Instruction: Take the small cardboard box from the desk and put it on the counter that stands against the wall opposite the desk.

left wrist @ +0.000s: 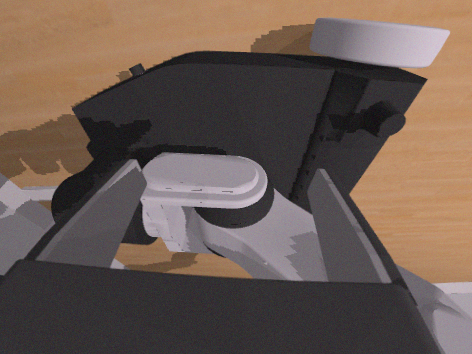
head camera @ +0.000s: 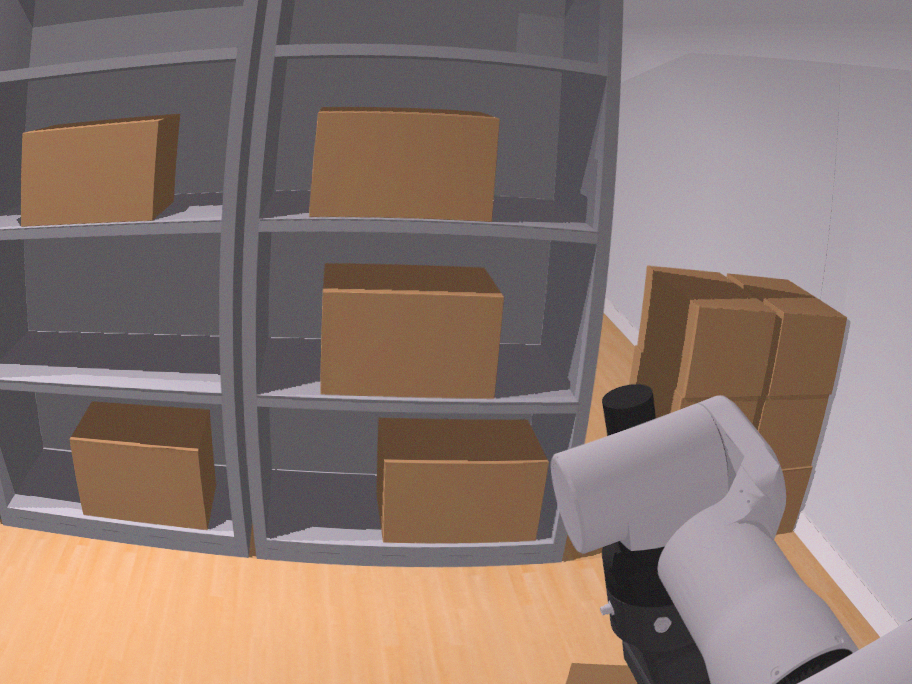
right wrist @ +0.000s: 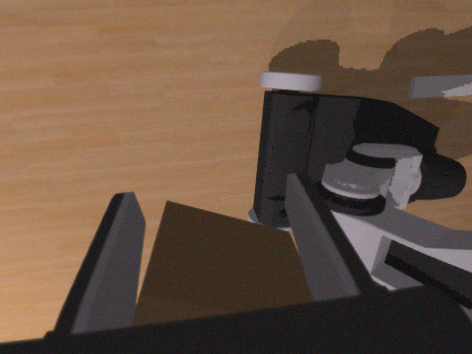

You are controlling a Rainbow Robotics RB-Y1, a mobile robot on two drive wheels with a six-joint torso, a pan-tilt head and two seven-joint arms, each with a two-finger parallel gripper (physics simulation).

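Places are measured from the robot's base along level axes (x down, y back, z left), in millimetres.
Pixels of known places: left gripper, between the fingertips: (left wrist: 226,175); right gripper, between the fingertips: (right wrist: 213,198).
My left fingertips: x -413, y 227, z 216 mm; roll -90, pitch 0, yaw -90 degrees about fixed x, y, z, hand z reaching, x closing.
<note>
Behind a point stands the place of what it marks.
The small cardboard box (head camera: 598,674) {x -947, y -323, z -156 mm} (right wrist: 220,270) {x -938, y -296, z -218 mm} is between the fingers of my right gripper (right wrist: 213,198) {x -905, y -297, z -229 mm}, which is shut on it; in the head view a brown corner shows at the bottom edge, beside my right arm, and the fingertips are out of the picture. In the right wrist view the box is above the wooden floor, left of my dark base. My left gripper (left wrist: 226,175) {x -413, y 227, z 216 mm} is open and empty, with my base and part of my body beyond its fingers. The desk cannot be made out in these views, and neither can the counter.
Two tall grey shelf units (head camera: 232,294) {x -799, y -1806, z 472 mm} (head camera: 427,226) {x -976, y -1860, z -3 mm} hold larger cardboard boxes. A stack of cardboard boxes (head camera: 729,346) {x -698, y -1965, z -878 mm} stands right of them by the white wall (head camera: 736,184) {x -1070, y -3032, z -1263 mm}. Wooden floor (head camera: 368,625) {x 0, y -1540, z 95 mm} lies in front. A pale bar (right wrist: 440,86) shows at the right wrist view's upper right.
</note>
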